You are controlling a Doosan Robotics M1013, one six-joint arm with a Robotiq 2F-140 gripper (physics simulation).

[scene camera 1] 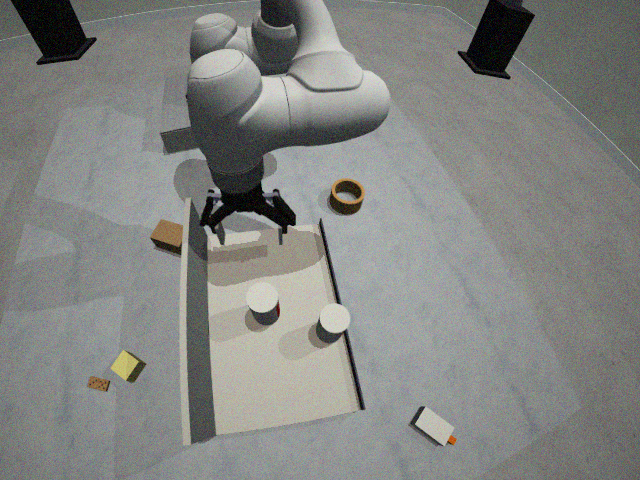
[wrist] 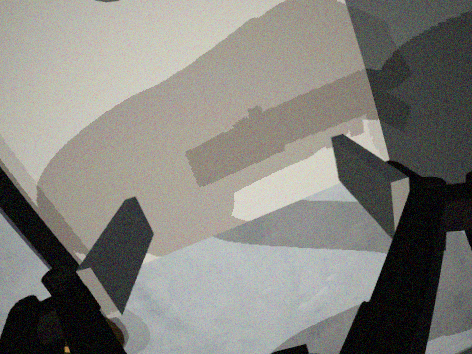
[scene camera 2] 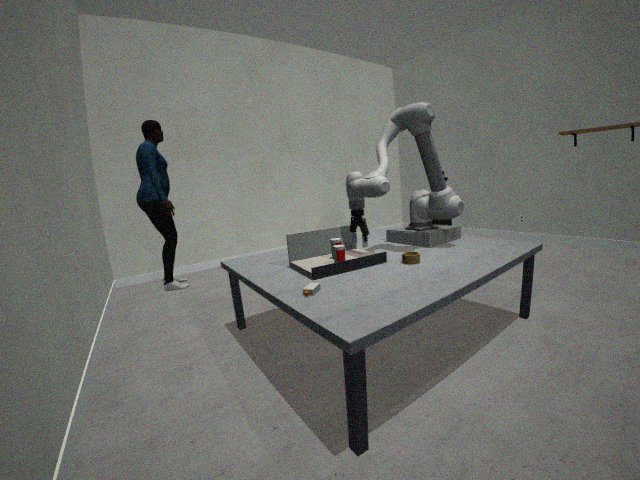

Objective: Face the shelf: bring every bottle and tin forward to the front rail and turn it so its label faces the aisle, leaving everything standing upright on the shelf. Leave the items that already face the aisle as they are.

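Frame: origin at the arm's base, x ahead, y right, z down, level; centimetres.
Seen in the pictures: gripper, fingertip midpoint: (scene camera 1: 251, 239) (wrist: 237, 188) (scene camera 2: 359, 245); arm's base, link origin: (scene camera 2: 421, 229).
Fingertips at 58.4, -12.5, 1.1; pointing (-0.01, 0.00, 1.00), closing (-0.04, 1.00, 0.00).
Offsets run from my fingertips to a thing's top centre, as dx, dy, dz. "*": to the spot under its first point.
A white-topped tin (scene camera 1: 263, 304) (scene camera 2: 334, 249) with a grey side stands upright mid-depth on the shelf (scene camera 1: 279, 387) (scene camera 2: 346, 266) (wrist: 200, 65), away from the rail; a sliver of its red label shows on its rail side. A second white-topped tin {+21.3, -16.3, -5.4} (scene camera 1: 333, 321) (scene camera 2: 340, 253) stands upright at the front rail (scene camera 1: 354, 372); its red label faces the aisle in scene camera 2. My gripper (scene camera 1: 250, 237) (scene camera 2: 359, 241) (wrist: 237, 188) is open and empty above the shelf's robot-side end, apart from both tins. In the wrist view its two fingers stand wide apart. No bottle shows.
The shelf's tall back panel {* +22.3, +9.6, -5.1} (scene camera 1: 196, 330) (scene camera 2: 312, 245) runs along its rear. An orange ring {-16.7, -26.0, +3.0} (scene camera 1: 346, 196) (scene camera 2: 410, 257) and a white box with an orange tip {+45.2, -37.2, +5.2} (scene camera 1: 434, 426) (scene camera 2: 311, 289) lie on the aisle side. Behind the panel are a brown block {-4.9, +21.8, +3.0} (scene camera 1: 168, 235) and a yellow block {+27.4, +28.3, +4.2} (scene camera 1: 126, 365).
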